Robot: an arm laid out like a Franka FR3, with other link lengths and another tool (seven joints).
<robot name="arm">
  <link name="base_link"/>
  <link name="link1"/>
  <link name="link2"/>
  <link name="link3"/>
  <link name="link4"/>
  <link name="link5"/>
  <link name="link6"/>
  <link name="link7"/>
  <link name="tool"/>
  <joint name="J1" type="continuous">
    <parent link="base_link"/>
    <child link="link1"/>
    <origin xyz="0 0 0.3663" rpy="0 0 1.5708"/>
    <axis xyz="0 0 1"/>
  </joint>
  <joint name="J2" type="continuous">
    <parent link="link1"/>
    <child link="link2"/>
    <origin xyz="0 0 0" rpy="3.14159 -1.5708 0"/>
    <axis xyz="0 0 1"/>
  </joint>
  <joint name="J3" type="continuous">
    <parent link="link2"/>
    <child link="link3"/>
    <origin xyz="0.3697 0 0" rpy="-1.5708 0 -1.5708"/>
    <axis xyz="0 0 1"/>
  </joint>
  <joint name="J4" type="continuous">
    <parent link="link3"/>
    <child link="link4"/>
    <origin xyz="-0.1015 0 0" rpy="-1.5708 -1.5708 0"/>
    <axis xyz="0 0 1"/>
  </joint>
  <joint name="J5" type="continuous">
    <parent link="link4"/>
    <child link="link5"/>
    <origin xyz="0.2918 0.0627 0" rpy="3.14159 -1.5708 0"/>
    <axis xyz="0 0 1"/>
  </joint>
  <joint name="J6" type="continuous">
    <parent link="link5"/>
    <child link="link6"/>
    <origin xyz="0 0 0" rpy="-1.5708 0 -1.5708"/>
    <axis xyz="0 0 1"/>
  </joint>
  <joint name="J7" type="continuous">
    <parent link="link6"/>
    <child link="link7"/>
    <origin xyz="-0.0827 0 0" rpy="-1.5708 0 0"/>
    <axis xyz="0 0 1"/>
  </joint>
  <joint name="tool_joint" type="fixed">
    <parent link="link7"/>
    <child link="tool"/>
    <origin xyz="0.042 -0.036 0.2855" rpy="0.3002 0 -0.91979"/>
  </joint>
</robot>
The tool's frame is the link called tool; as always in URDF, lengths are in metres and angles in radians. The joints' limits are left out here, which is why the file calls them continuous.
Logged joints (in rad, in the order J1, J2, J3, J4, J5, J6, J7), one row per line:
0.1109 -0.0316 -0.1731 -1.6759 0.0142 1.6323 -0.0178
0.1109 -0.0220 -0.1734 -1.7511 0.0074 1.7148 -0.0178
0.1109 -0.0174 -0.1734 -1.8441 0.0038 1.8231 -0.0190
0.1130 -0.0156 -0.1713 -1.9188 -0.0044 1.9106 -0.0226
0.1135 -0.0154 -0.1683 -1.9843 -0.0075 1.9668 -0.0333
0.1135 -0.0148 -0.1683 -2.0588 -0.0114 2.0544 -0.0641
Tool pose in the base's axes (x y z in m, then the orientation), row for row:
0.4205 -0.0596 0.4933 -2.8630 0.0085 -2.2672
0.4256 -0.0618 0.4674 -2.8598 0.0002 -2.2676
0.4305 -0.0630 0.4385 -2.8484 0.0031 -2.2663
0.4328 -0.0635 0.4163 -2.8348 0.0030 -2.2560
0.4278 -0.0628 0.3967 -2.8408 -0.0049 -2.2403
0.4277 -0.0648 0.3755 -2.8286 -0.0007 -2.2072
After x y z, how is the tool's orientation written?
As angles about the fixed x, y, z axes (roll, pitch, yaw), in radians.
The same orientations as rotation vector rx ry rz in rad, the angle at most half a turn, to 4 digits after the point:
-1.2656 2.7122 -0.3748
-1.2687 2.7161 -0.3851
-1.2660 2.7072 -0.3977
-1.2759 2.6922 -0.4143
-1.3021 2.6885 -0.4107
-1.3388 2.6537 -0.4192

